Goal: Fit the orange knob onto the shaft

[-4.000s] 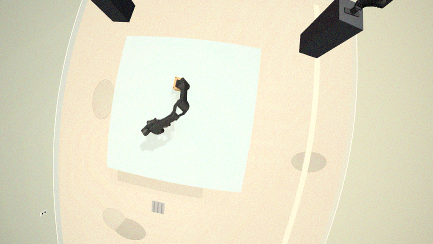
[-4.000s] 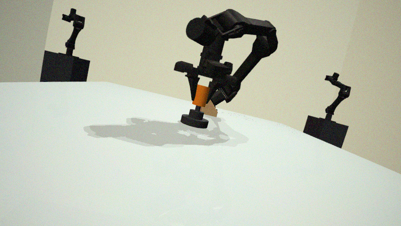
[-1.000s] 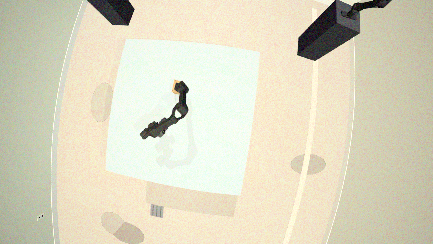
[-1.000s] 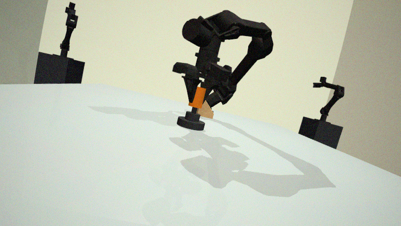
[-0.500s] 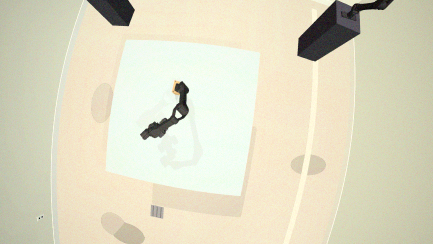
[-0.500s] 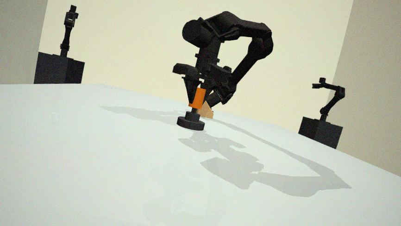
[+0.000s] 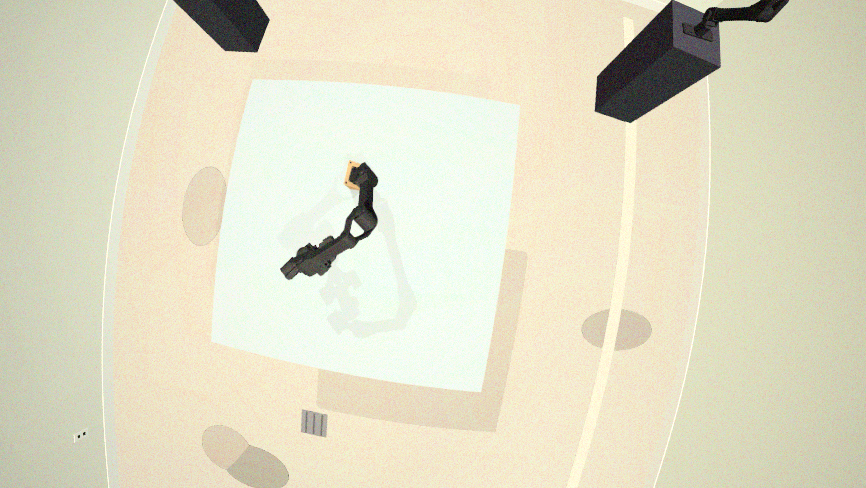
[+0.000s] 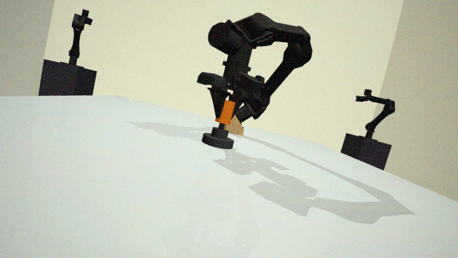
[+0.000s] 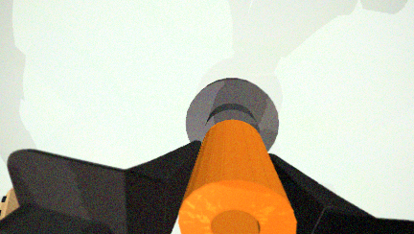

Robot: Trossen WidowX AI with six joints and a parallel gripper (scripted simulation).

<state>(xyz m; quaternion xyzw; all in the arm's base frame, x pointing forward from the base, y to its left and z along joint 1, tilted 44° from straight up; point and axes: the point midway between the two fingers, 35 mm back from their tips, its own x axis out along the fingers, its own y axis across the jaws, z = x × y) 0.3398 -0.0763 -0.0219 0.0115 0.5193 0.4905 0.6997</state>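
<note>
Now: gripper tip 20 mm below the orange knob. From my gripper tip the other things lie so: dark round pedestal (40 mm below).
</note>
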